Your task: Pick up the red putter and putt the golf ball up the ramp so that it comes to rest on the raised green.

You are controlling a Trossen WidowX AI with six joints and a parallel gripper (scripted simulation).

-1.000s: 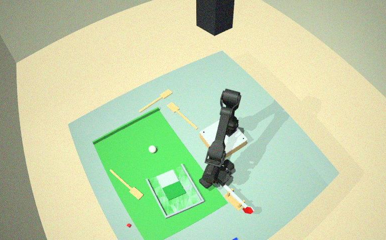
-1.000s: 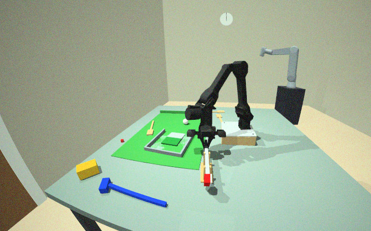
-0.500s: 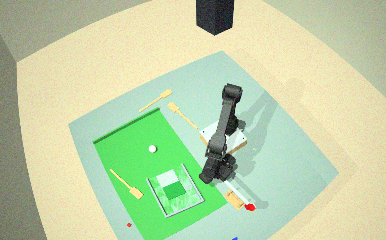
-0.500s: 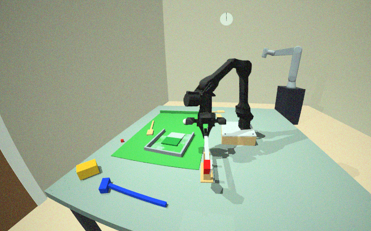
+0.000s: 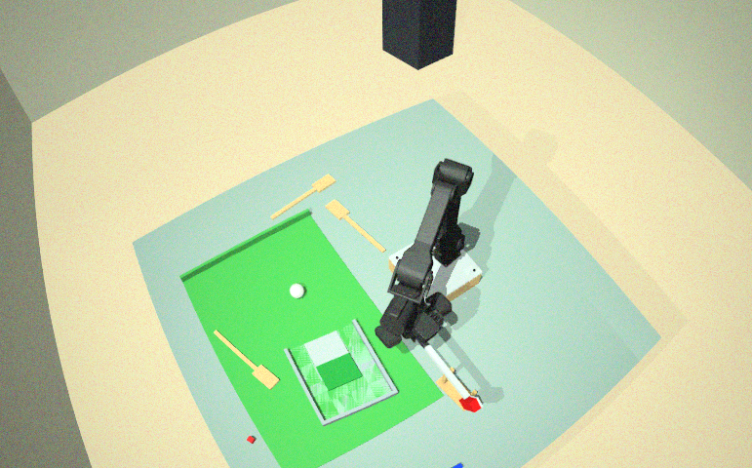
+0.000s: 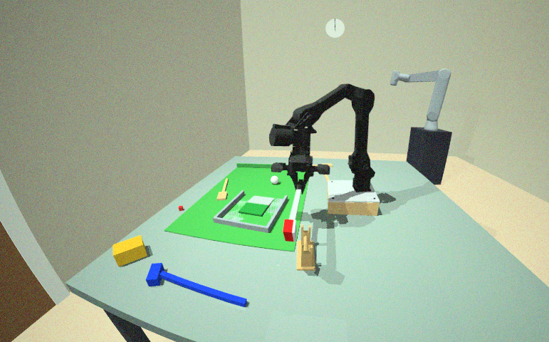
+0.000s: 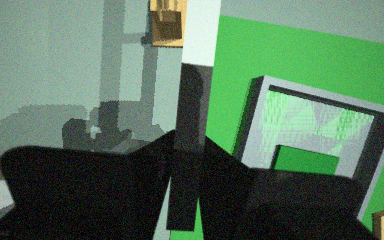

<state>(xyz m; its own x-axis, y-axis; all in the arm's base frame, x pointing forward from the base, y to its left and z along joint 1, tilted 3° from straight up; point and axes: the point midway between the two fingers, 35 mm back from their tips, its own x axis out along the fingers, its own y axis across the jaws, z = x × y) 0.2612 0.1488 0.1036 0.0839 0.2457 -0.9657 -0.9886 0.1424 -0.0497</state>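
My gripper tip is 10 mm short of the red putter, 110 mm to the right of it and 20 mm below it. From my gripper tip the other things lie so: grey frame (190 mm ahead, 70 mm to the right, 110 mm below); then wooden stand (10 mm behind, 160 mm to the left, 90 mm below); then green mat (200 mm ahead, 260 mm to the right, 120 mm below).
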